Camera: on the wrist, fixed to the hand. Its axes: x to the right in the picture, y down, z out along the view.
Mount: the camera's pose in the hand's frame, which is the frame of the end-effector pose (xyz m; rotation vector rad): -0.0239 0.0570 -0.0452 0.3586 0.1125 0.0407
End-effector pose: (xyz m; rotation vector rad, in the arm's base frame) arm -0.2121 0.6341 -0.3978 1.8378 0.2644 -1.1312
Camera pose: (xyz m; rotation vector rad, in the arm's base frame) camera -0.1651 0.6454 -0.3384 2.2158 0.0904 -1.1012
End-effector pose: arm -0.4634 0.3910 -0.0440 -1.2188 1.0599 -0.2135
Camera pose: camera -0.5321 0.3990 -0.0768 -0.8694 1.0881 -0.4257
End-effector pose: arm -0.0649 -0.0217 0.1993 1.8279 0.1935 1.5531
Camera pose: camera -0.1308 -0.0573 0.2151 2.0242 0.5193 1.7378
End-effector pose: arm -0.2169 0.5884 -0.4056 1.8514 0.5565 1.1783
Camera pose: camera -0.2719 0.5591 -0.3611 2.1118 0.8418 1.2792
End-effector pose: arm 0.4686 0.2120 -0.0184 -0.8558 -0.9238 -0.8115
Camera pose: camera 0.5239 0.2016 -0.0704 -0.5099 -0.9144 -0.6269
